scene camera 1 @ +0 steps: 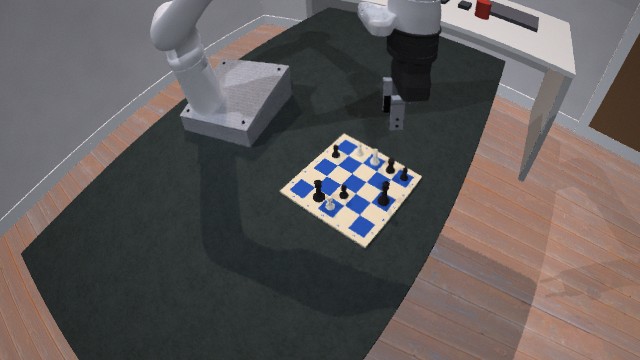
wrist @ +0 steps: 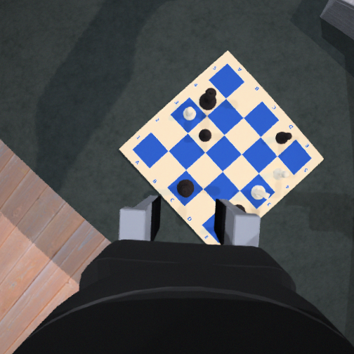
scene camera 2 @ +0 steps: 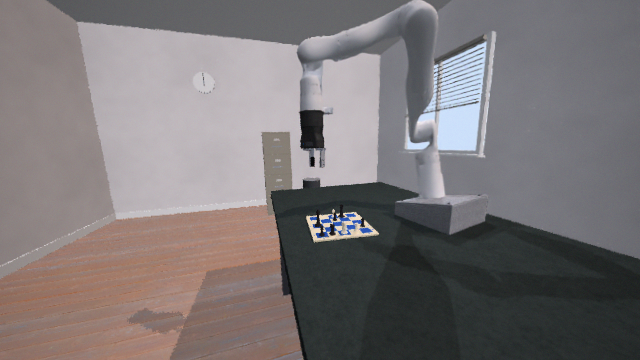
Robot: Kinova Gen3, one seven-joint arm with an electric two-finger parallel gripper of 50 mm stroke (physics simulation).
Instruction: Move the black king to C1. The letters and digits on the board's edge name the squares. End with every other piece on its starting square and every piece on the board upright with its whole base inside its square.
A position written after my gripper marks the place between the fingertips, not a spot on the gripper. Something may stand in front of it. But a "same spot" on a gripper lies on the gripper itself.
My gripper shows in scene camera 1, in the wrist view and in scene camera 2 (317, 167). A chessboard shows in scene camera 1, in the wrist view (242, 152) and in scene camera 2. One and the same spot on my gripper: (scene camera 1: 392, 103) is (wrist: 124, 206). One and the same spot on the chessboard: (scene camera 1: 359, 217) is (scene camera 2: 320, 219).
